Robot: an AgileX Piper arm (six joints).
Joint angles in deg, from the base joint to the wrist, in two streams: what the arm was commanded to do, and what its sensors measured. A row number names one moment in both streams.
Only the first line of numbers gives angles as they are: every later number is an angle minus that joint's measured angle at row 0.
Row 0, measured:
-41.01, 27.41, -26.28, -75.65, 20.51, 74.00
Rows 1 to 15, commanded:
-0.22, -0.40, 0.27, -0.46, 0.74, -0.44
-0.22, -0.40, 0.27, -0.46, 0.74, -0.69
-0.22, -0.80, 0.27, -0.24, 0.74, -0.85
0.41, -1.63, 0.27, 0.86, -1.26, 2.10
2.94, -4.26, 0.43, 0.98, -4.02, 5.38
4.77, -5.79, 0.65, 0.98, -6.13, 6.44
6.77, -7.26, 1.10, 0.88, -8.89, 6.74
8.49, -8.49, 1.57, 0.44, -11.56, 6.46
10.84, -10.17, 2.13, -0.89, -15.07, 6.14
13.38, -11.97, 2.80, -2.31, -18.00, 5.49
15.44, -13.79, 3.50, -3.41, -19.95, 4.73
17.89, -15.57, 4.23, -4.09, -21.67, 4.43
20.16, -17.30, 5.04, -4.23, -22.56, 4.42
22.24, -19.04, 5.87, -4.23, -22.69, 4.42
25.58, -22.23, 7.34, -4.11, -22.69, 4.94
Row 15, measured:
17.45, -14.83, 3.89, -2.34, -19.20, 5.08
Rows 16 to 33, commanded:
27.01, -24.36, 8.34, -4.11, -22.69, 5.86
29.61, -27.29, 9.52, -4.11, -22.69, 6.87
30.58, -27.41, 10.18, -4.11, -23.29, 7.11
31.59, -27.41, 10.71, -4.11, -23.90, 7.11
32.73, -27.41, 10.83, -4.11, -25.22, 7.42
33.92, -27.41, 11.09, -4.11, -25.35, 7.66
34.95, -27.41, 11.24, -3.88, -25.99, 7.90
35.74, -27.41, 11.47, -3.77, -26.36, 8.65
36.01, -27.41, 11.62, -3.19, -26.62, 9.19
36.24, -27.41, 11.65, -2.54, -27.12, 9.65
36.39, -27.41, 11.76, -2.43, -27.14, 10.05
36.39, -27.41, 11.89, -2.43, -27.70, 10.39
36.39, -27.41, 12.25, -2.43, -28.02, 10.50
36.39, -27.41, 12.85, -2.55, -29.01, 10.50
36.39, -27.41, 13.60, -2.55, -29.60, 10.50
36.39, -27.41, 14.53, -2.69, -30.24, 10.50
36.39, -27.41, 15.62, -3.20, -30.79, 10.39
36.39, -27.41, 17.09, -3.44, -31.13, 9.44
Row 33, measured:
36.24, -27.29, 13.31, -2.58, -28.93, 10.06
